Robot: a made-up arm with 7 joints.
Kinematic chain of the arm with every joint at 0, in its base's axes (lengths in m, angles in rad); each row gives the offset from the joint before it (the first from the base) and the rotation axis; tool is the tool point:
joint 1: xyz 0 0 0 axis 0 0.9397 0.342
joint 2: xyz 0 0 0 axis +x
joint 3: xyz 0 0 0 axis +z
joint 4: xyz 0.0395 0 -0.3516 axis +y
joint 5: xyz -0.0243 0 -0.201 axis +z
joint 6: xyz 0 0 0 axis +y
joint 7: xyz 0 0 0 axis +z
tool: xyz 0 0 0
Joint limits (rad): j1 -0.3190..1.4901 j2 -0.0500..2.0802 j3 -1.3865..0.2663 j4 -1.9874..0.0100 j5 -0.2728..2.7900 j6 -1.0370..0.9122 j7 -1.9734..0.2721
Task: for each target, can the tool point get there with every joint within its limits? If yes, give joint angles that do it. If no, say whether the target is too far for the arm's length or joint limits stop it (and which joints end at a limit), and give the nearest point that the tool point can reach.
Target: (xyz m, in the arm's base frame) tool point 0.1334 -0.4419 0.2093
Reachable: no: joint limits stop it (at a limit: joint 1, joint 2, joint 4) | nearest point 0.1663 -0.2340 -0.2398 | short by 0.496 m
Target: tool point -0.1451 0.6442 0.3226
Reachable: no: too far | nearest point -0.1042 0.5163 0.1734 | short by 0.201 m
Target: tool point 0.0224 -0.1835 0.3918
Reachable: no: joint limits stop it (at a limit: joint 1, joint 2, joint 3, joint 4) | nearest point 0.1799 0.2032 0.2574 | short by 0.439 m
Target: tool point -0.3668 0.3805 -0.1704
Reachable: yes | joints 1.0851 0.9525 -0.1685 -0.3556 0.2709 0.3622 -0.5226
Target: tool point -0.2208 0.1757 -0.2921
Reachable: yes | joints 0.8998 1.0793 -1.0253 -1.8115 1.7254 -0.4051 0.1014
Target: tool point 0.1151 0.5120 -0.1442
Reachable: yes | joints -0.1328 1.5109 -1.0419 -0.6657 2.3984 -0.6897 -0.9624
